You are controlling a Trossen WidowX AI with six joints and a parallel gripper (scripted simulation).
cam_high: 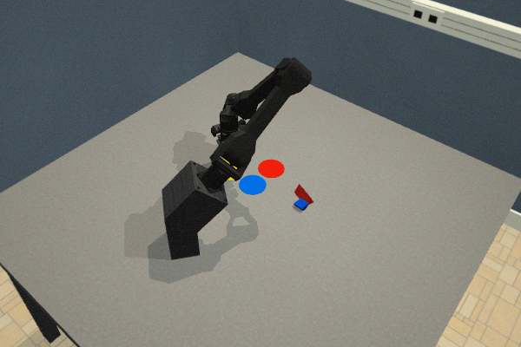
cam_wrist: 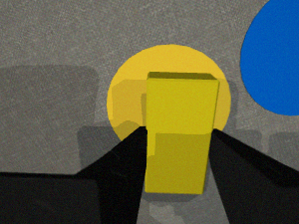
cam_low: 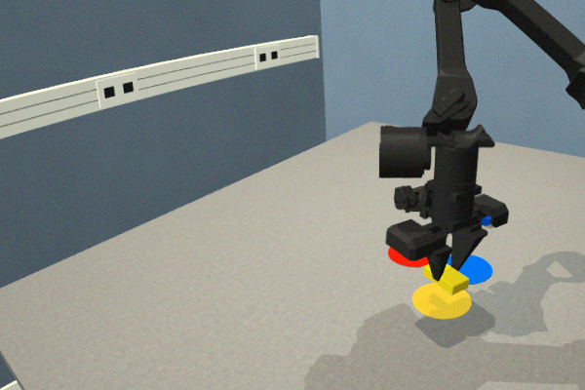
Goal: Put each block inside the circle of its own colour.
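Now: hand 80 mm above the yellow circle. The rest, counted from my hand: yellow block: 40 mm below; red circle: 90 mm ahead, 110 mm to the right, 80 mm below; blue circle: 10 mm behind, 100 mm to the right, 80 mm below.
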